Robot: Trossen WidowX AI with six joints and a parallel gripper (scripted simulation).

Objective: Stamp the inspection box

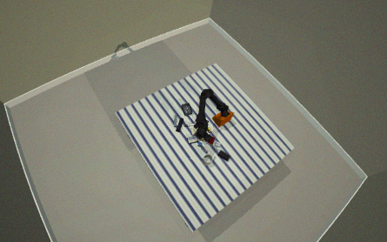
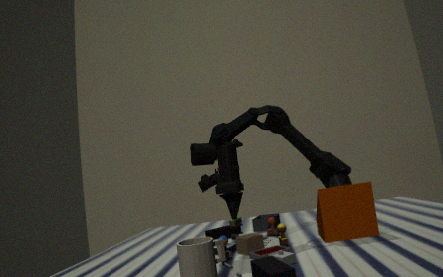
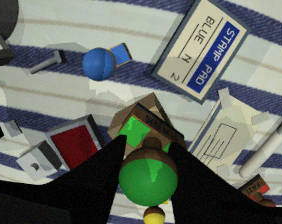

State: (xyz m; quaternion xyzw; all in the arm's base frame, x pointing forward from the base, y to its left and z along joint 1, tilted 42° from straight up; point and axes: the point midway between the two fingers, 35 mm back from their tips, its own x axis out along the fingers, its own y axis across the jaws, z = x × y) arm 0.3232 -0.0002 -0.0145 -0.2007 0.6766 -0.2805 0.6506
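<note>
Now: the red ink pad 100 mm below my gripper tip, 80 mm behind it and 70 mm to the left of it. The rest, counted from my gripper tip: tan block 80 mm below, 30 mm behind; white card 100 mm to the right, 100 mm below, 40 mm behind; stamp with green knob 10 mm below.
</note>
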